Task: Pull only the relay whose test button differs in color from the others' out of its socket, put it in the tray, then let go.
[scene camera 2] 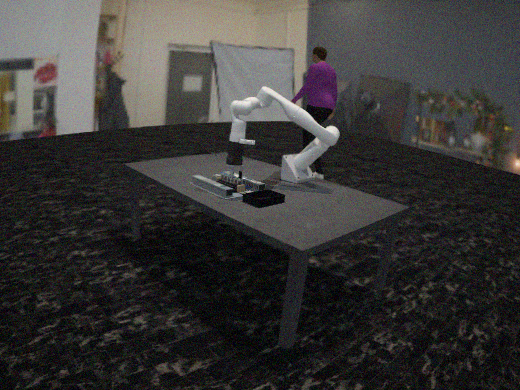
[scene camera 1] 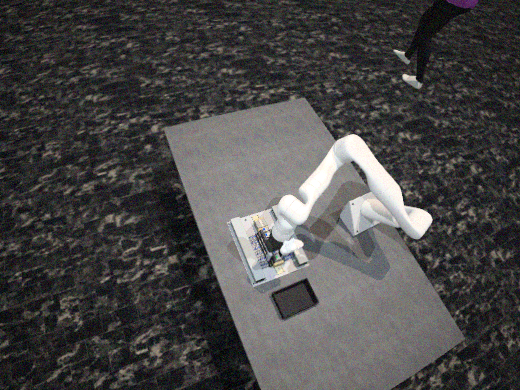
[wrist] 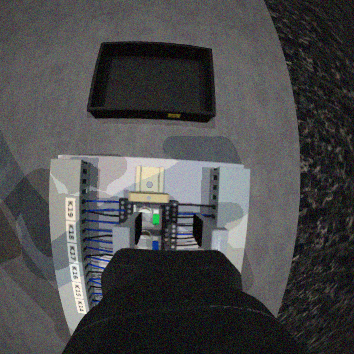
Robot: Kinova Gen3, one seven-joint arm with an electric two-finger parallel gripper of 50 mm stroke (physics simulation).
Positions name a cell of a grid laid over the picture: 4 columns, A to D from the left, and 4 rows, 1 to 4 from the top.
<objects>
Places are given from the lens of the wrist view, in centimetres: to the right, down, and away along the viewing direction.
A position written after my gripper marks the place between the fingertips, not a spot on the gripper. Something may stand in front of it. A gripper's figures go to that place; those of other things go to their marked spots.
my gripper (wrist: B3): -1, 4, 18
light panel (wrist: C3): 2, 0, 25
</objects>
